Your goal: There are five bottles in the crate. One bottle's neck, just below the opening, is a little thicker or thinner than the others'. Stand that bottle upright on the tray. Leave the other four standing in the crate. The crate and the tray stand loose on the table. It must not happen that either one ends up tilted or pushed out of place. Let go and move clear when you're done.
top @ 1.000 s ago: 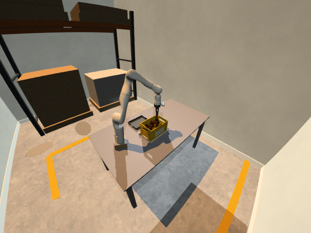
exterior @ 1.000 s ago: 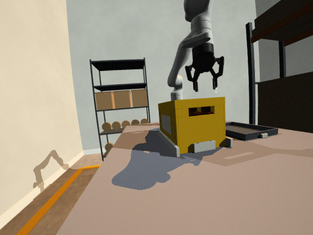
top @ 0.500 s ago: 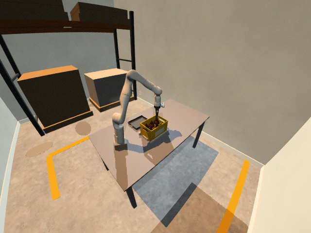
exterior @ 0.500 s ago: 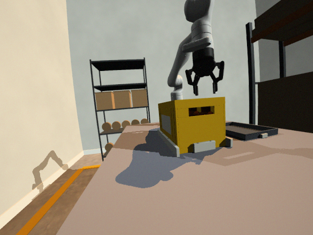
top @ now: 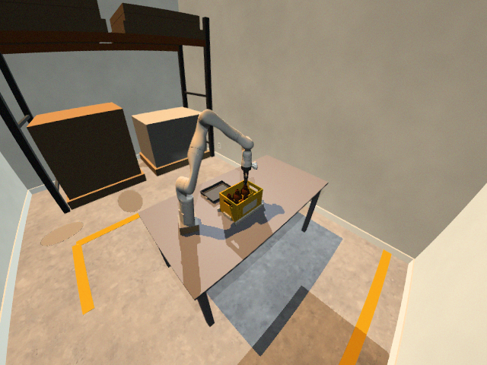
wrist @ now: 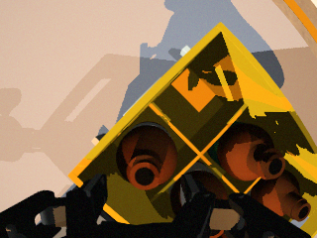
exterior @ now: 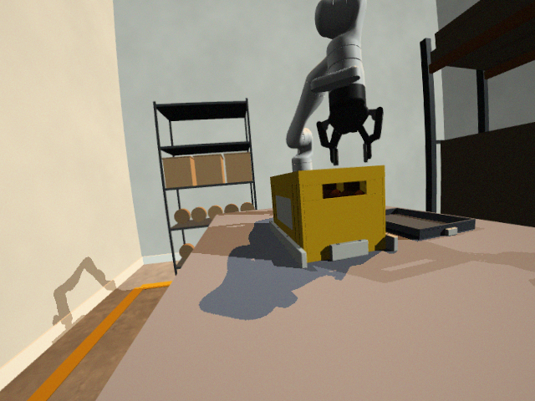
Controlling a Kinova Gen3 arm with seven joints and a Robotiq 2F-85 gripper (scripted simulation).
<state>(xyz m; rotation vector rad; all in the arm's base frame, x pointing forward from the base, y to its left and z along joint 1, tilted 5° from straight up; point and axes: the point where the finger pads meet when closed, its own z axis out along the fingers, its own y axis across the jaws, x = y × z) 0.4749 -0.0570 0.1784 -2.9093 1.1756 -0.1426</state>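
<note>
Right now my hand is 90 mm past the yellow crate, 50 mm to the left of it and 120 mm above it. From my hand the other things lie so: dark tray (90 mm behind, 240 mm to the left, 190 mm below); then brown bottle (180 mm behind, 90 mm to the right, 110 mm below).
</note>
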